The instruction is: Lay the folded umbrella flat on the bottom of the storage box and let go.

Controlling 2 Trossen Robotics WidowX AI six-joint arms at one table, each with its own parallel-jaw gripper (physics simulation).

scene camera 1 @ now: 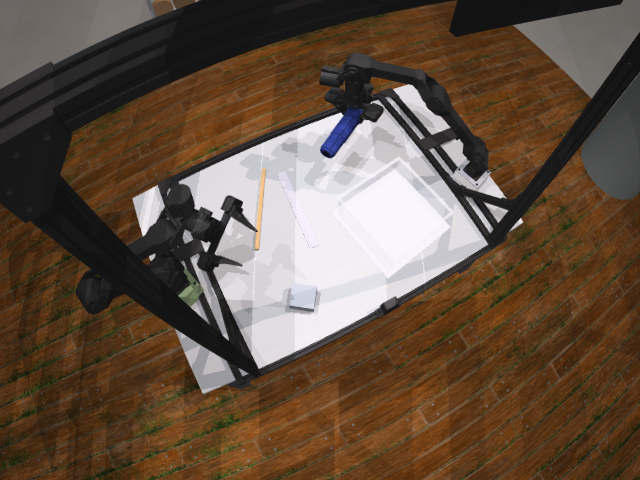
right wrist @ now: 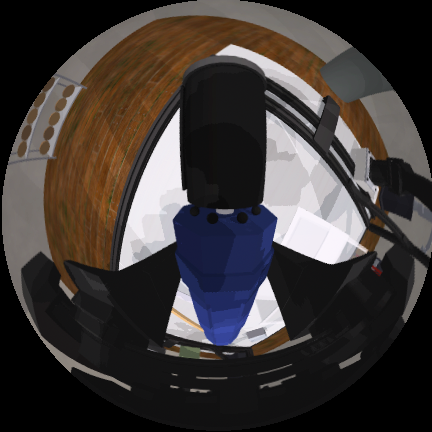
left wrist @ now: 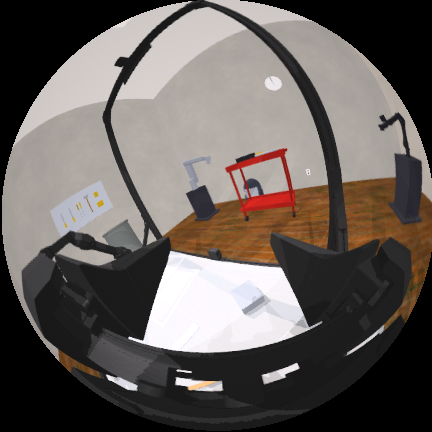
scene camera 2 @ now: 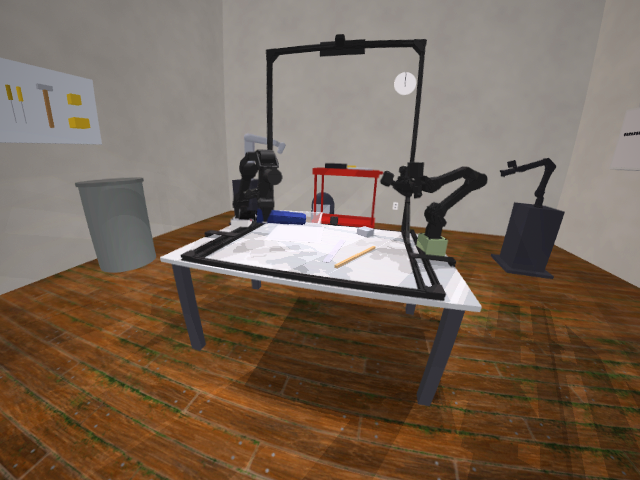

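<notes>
The folded umbrella [scene camera 1: 341, 133] [scene camera 2: 286, 217] [right wrist: 224, 270] is blue, with a black handle [right wrist: 223, 135]. My right gripper [scene camera 1: 355, 111] [right wrist: 222, 242] is shut on its blue body and holds it roughly level above the table; in scene camera 1 the gripper hides the handle. The storage box [scene camera 1: 393, 219] [scene camera 2: 314, 217] [right wrist: 320, 236] is clear and whitish, with low walls. In scene camera 1 it lies below and right of the umbrella, and its bottom shows bare. My left gripper [scene camera 1: 249, 248] [left wrist: 220, 240] is open and empty above the table's left part.
An orange stick [scene camera 1: 260, 206] [scene camera 2: 355, 256] and a pale, clear ruler [scene camera 1: 298, 210] [scene camera 2: 334, 251] lie between my left gripper and the box. A small grey block [scene camera 1: 302, 297] [scene camera 2: 364, 231] [left wrist: 250, 296] sits near the table's lower edge in scene camera 1. Black frame rails border the table.
</notes>
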